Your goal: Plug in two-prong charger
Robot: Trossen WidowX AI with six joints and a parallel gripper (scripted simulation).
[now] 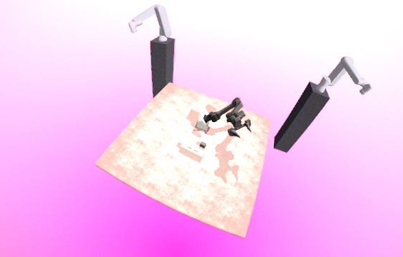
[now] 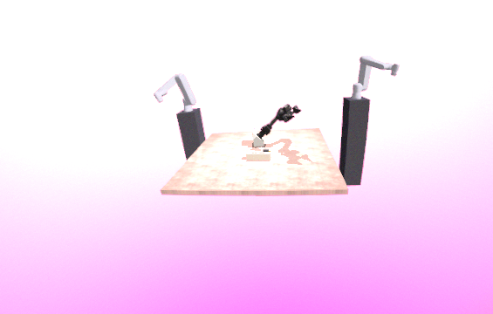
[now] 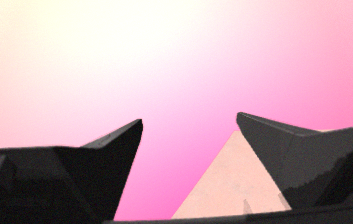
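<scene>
My gripper tip is now 340 mm above the grey charger, 270 mm to the left of it and 40 mm past it.
</scene>
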